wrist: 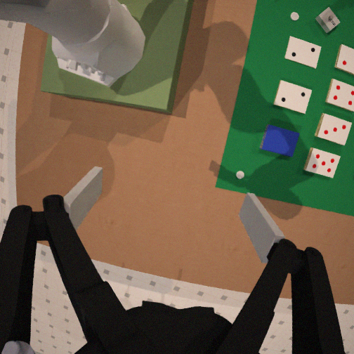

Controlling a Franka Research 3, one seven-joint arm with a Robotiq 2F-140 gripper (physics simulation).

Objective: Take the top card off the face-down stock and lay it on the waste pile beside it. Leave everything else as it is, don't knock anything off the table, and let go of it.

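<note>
The face-down stock (280, 140) is a small blue-backed stack lying flat near the left edge of the green mat. Face-up white cards lie around it; a card with two black dots (293, 96) lies just above it in the view, and another card with two black dots (303, 51) lies farther up. I cannot tell for certain which of these is the waste pile. My gripper (174, 192) is open wide with nothing between its fingers. It hangs above the brown table (160, 225), to the left of and below the stock in the view.
Several red-dotted cards (333, 129) lie right of the stock. White round pieces (240, 175) (294, 16) and a small grey block (328, 20) sit on the green mat (235, 162). A green block (155, 85) with a pale grey object (107, 45) over it is at upper left.
</note>
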